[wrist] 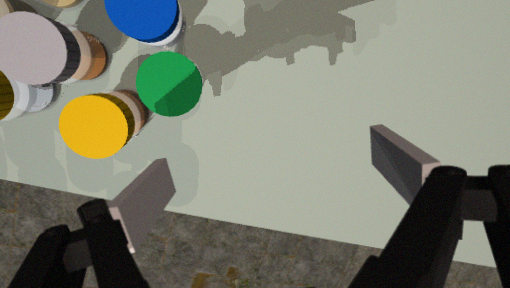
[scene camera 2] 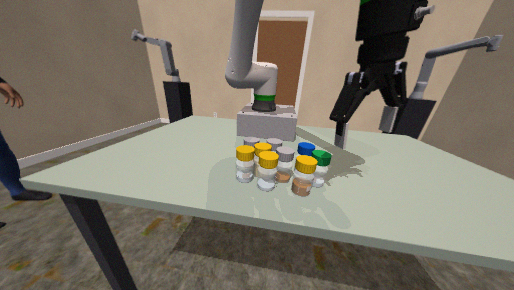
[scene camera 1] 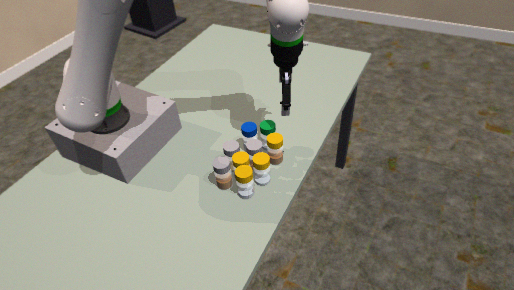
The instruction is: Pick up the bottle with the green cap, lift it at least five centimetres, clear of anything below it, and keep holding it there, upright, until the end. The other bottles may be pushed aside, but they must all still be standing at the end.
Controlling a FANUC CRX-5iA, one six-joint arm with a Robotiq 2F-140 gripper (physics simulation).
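Places are measured from the arm's base along level axes (x ahead, y left, z up), in millimetres.
Pixels of known places: gripper, between the fingertips: (wrist: 267,160) (scene camera 2: 363,138); arm's base, origin of its link: (scene camera 2: 263,109) (scene camera 1: 108,119).
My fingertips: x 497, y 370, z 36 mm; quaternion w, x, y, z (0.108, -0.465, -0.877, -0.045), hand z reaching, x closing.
Note:
Ahead of a thing's pixels: the offset from my fingertips to its middle. Level surfaces: height alone.
The green-capped bottle @(dx -17, dy -84, dz -120 mm) (scene camera 1: 267,127) (scene camera 2: 321,158) (wrist: 169,84) stands upright on the table at the edge of the bottle group, beside the blue-capped bottle @(dx -68, dy -124, dz -120 mm) (scene camera 1: 249,129) (scene camera 2: 306,149) (wrist: 145,17) and a yellow-capped bottle @(dx +40, dy -128, dz -120 mm) (scene camera 1: 275,141) (scene camera 2: 306,165) (wrist: 95,126). My gripper (scene camera 1: 285,111) (scene camera 2: 364,131) (wrist: 267,160) is open and empty, above the table and higher than the caps. In the wrist view the green cap lies up and left of the space between the fingertips. Part of the cap is in shadow. In scene camera 1 its lower body is mostly hidden behind other bottles.
More yellow-capped bottles (scene camera 1: 243,175) (scene camera 2: 268,160) and grey-capped bottles @(dx -2, dy -189, dz -120 mm) (scene camera 1: 222,165) (scene camera 2: 285,154) (wrist: 32,48) stand upright close together on the green one's other side. The table @(dz -172 mm) (scene camera 1: 150,240) (scene camera 2: 125,165) (wrist: 300,200) has its edge near the group. The arm's base block (scene camera 1: 145,150) (scene camera 2: 266,125) stands behind.

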